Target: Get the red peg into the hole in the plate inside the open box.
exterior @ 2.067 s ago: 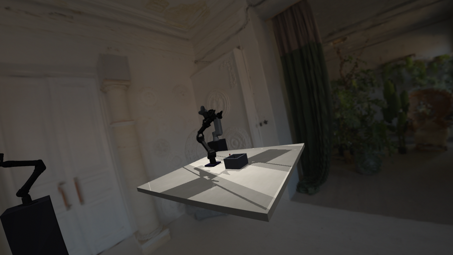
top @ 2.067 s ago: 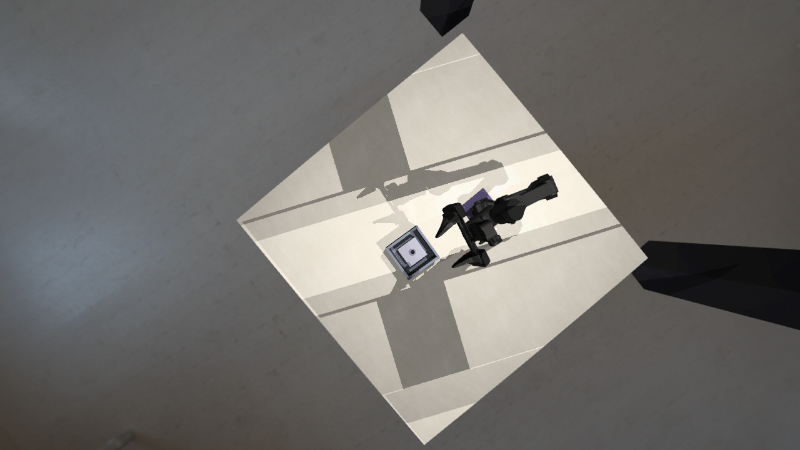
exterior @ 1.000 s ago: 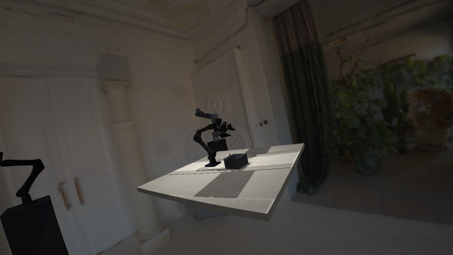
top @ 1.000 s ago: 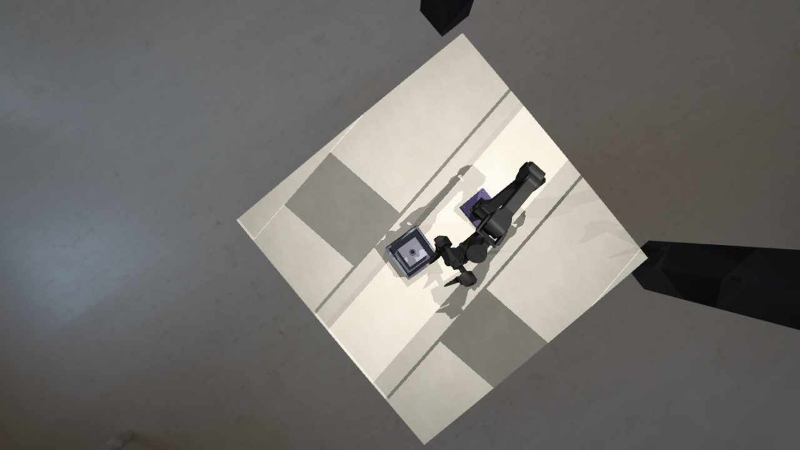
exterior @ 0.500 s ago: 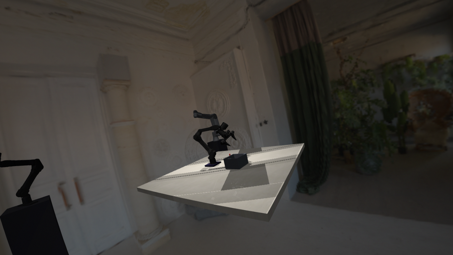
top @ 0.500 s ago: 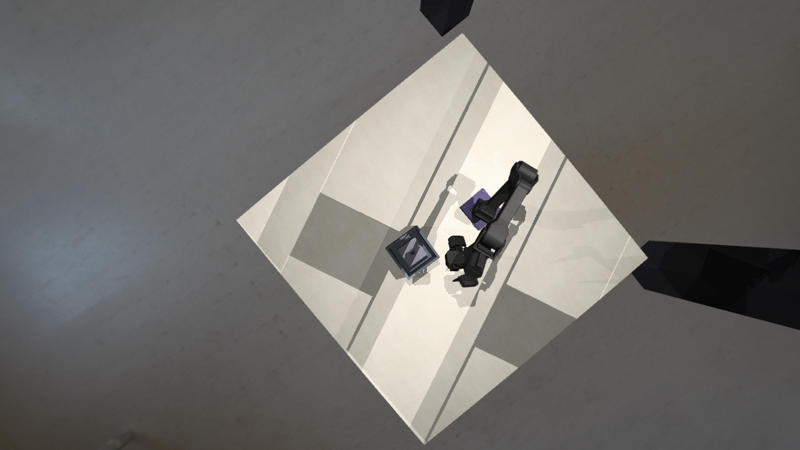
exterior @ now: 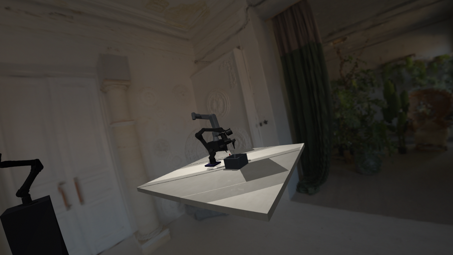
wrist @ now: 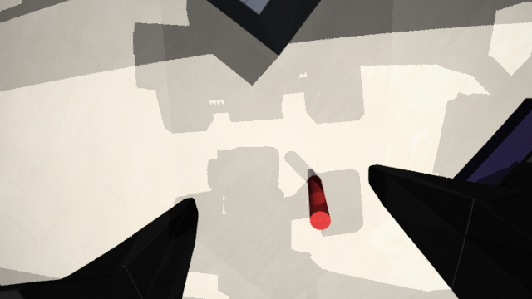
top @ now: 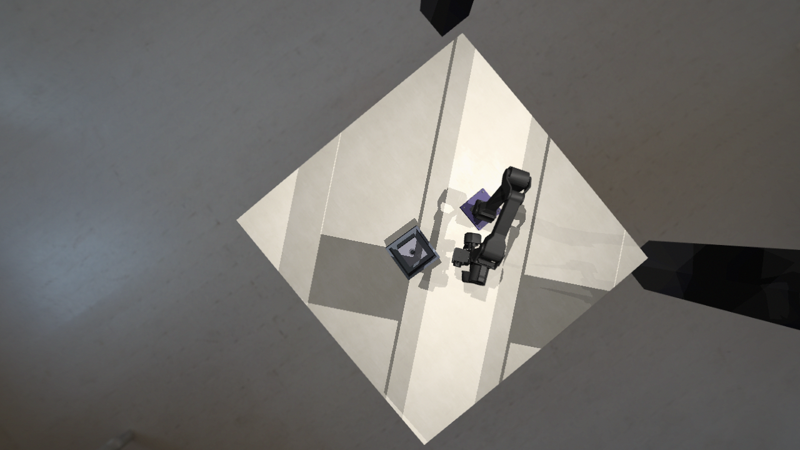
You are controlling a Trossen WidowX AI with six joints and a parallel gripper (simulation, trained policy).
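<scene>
The red peg is 40 mm behind my gripper tip, 20 mm to the left of it and 80 mm below it. Also, from my gripper tip: dark box (140 mm ahead, 150 mm to the right, 90 mm below).
</scene>
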